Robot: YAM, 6 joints.
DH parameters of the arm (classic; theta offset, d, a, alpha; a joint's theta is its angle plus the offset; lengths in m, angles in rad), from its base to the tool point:
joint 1: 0 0.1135 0.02 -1.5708
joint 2: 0 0 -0.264 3.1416
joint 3: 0.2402 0 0.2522 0
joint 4: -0.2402 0 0.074 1.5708
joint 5: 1.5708 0 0 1.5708
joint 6: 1.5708 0.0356 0 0
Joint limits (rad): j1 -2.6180..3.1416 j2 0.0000..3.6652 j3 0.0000..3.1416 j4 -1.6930..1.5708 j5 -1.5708..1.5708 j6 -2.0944..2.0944
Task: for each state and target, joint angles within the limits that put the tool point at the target. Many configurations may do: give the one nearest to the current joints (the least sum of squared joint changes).
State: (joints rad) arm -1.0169 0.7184 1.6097 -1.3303 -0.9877 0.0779
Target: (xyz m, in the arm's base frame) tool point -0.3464 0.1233 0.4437
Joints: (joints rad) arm -0.2630 0.2328 2.3131 -0.9716 -0.9519 0.0779
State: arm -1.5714 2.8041 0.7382 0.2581 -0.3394 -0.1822
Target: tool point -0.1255 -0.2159 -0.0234
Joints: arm -2.1390 2.1892 0.6015 0.2088 -0.2967 -0.1822
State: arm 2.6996 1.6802 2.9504 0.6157 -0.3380 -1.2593
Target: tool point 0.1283 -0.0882 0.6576
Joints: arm 2.6289 1.5413 3.1416 1.1861 -0.4019 -1.2593
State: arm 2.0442 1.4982 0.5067 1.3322 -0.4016 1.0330
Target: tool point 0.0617 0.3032 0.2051
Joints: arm 1.3341 1.6436 0.5408 1.2880 -0.3181 1.0330
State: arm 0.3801 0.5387 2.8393 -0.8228 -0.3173 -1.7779
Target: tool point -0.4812 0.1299 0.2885
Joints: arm -0.2370 0.1217 2.8794 -1.1252 -0.3818 -1.7779
